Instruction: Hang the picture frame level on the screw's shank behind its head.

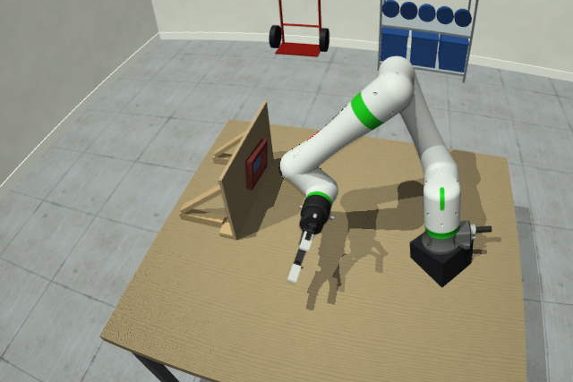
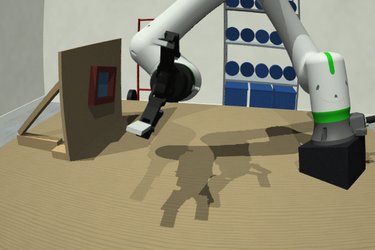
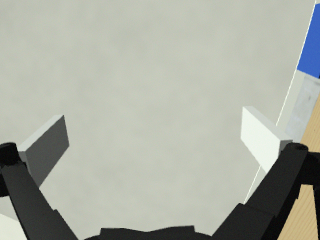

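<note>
Now: the picture frame 510 mm to the right of my hand, 270 mm ahead of it and 100 mm below it. Round my hand: wooden board (490 mm to the right, 290 mm ahead, 120 mm below).
</note>
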